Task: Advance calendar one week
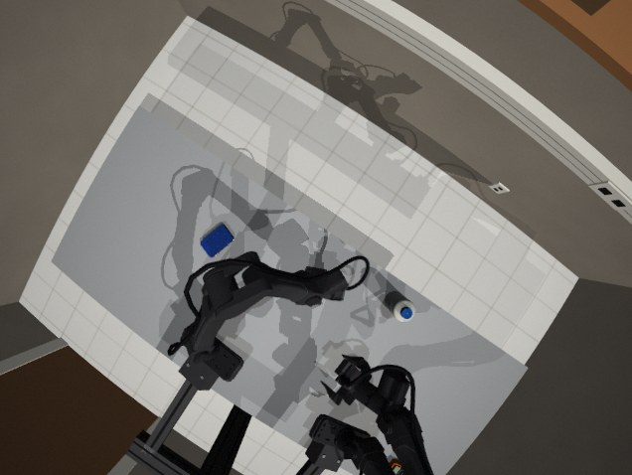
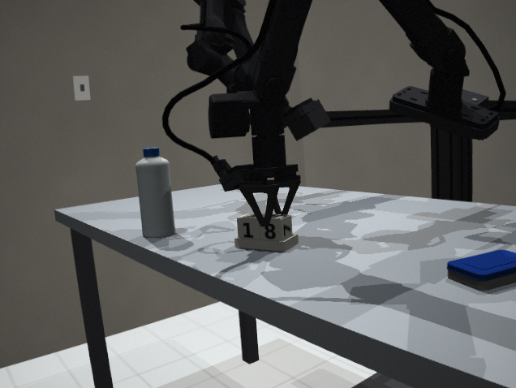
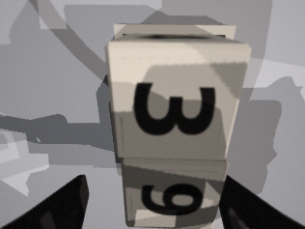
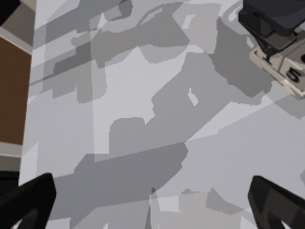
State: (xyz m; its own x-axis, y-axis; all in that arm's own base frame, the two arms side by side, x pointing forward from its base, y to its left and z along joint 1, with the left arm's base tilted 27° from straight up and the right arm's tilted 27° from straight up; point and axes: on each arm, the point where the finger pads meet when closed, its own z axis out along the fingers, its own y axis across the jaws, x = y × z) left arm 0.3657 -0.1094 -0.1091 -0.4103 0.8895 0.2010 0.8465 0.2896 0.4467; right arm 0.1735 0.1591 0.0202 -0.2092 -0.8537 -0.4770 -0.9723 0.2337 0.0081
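My left hand is 2 cm to the left of the calendar tray and 4 cm above it. Also, from my left hand: blue box: 9 cm behind, 36 cm to the left, 4 cm below; then white bottle: 10 cm ahead, 28 cm to the right, 4 cm above; then orange box: 44 cm behind, 73 cm to the right, 4 cm below.
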